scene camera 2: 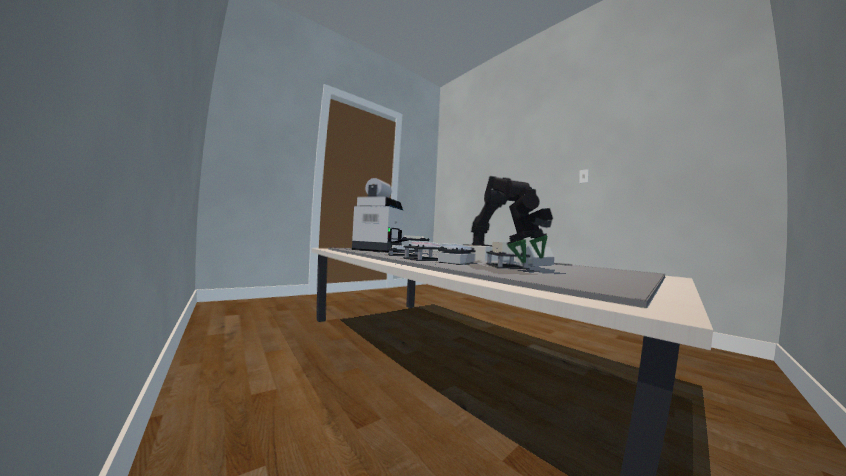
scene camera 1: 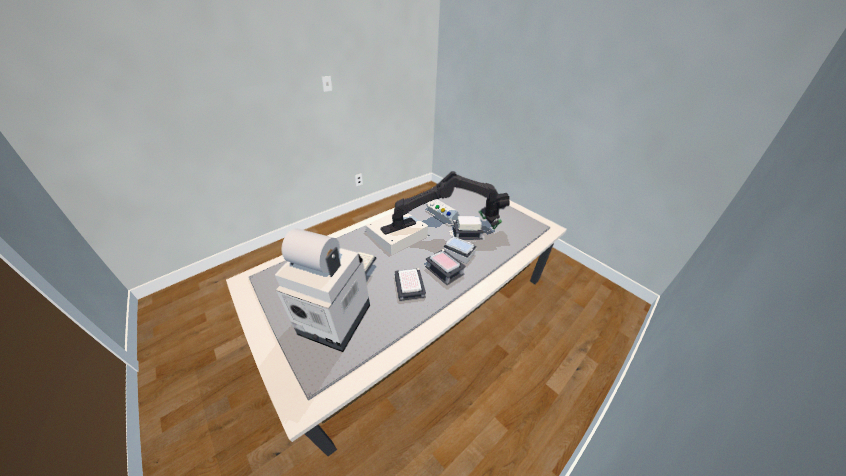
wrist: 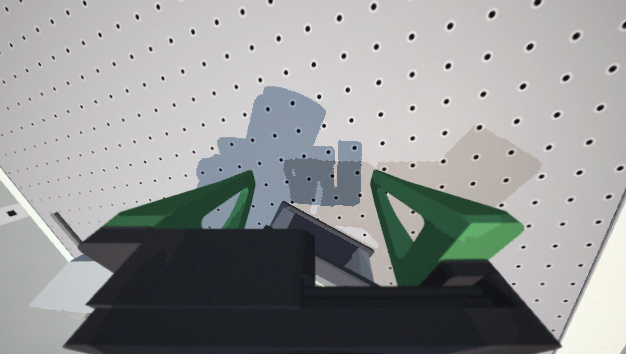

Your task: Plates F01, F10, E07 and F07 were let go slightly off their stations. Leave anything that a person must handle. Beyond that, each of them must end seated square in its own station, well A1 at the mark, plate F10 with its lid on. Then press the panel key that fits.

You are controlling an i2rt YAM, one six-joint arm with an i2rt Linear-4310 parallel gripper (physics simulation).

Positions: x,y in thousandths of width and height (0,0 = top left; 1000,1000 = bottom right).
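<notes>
There is a button box (wrist: 132,784) that I can see. As for my gripper (scene camera 2: 631,547), it is open and holds nothing, and the wrist view (wrist: 499,499) shows it too.
</notes>
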